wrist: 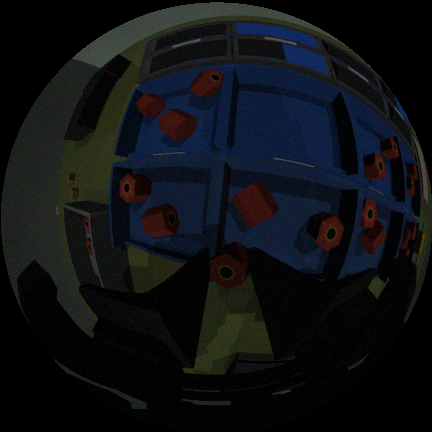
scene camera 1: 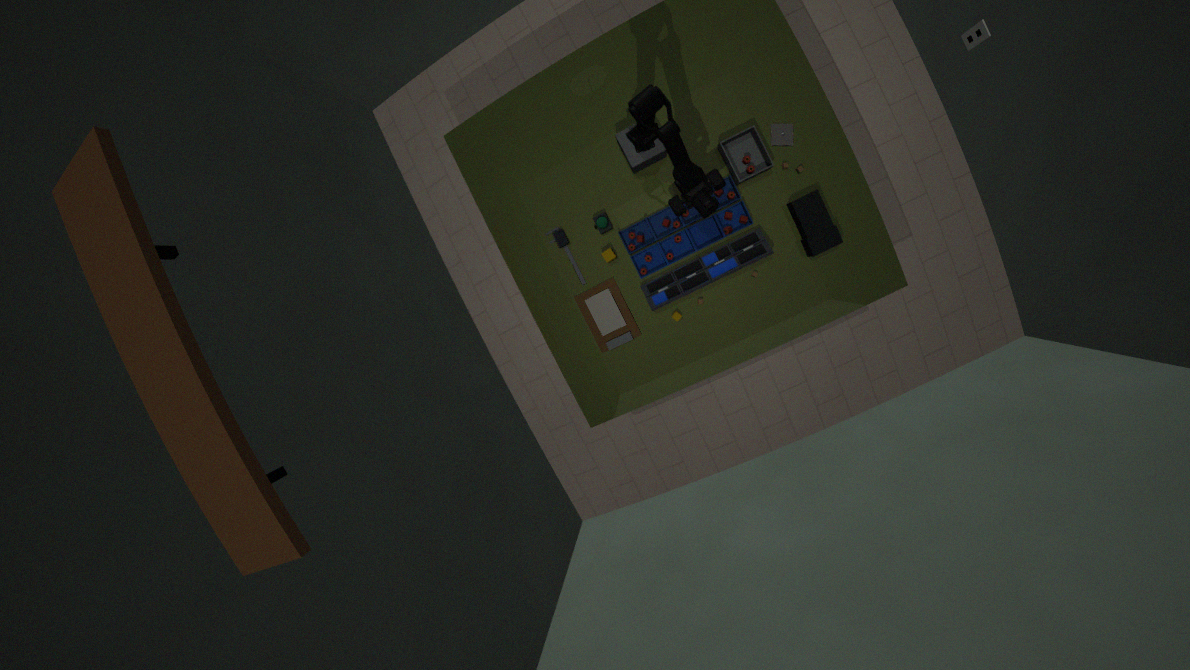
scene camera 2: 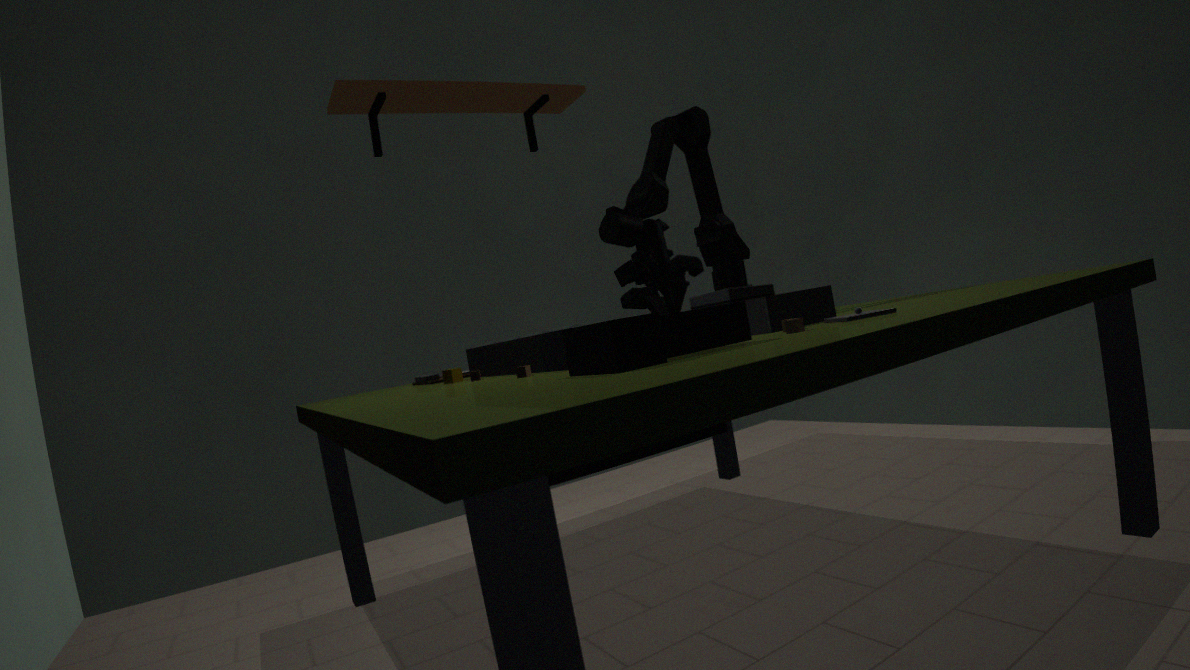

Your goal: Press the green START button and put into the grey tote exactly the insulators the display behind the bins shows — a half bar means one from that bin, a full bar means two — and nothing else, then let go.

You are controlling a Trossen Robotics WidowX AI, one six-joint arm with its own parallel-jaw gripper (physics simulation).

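Observation:
My gripper is shut on a red-orange hexagonal insulator, over the near edge of the blue bins. Its exact height is unclear. Two more insulators lie in the bin below it. The display behind the bins shows one full blue bar and half bars. Two insulators lie in the grey tote. The green button stands left of the bins in scene camera 1.
A black box stands right of the bins in scene camera 1. A yellow block, a long-handled tool and a wooden-framed board lie at the left. A small grey plate lies beyond the tote. Bin walls surround the gripper's area.

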